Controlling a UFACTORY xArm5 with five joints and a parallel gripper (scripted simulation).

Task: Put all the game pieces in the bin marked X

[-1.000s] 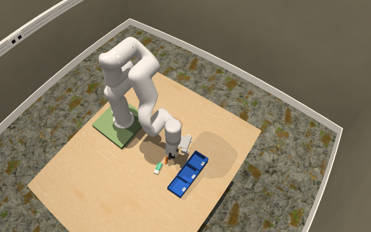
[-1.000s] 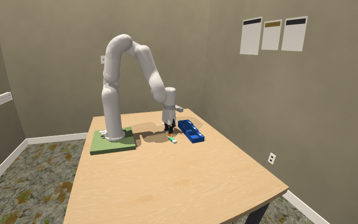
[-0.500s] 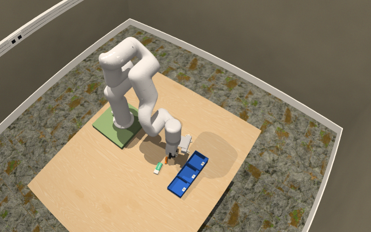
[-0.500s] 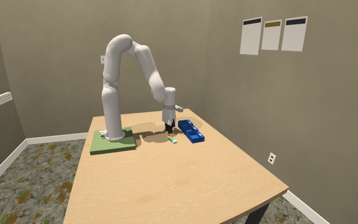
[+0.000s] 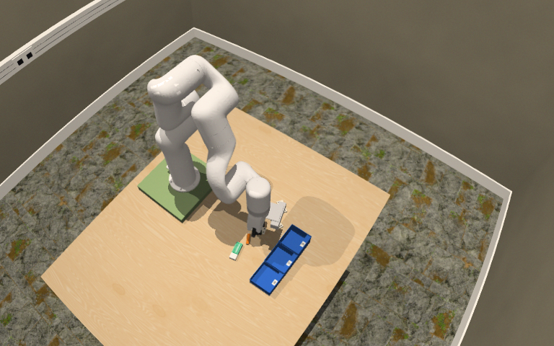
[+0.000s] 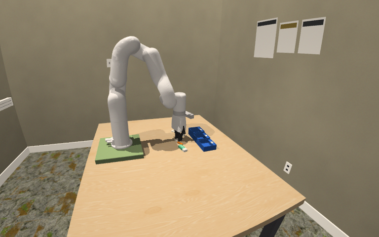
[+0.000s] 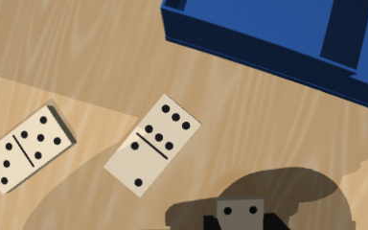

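Right now the orange battery is 1 cm behind my hand, 5 cm to the right of it and 2 cm below it. The rest, counted from my hand: bin: 14 cm ahead, 5 cm to the right; then green-and-white item: 1 cm behind, 12 cm to the right, 1 cm below.
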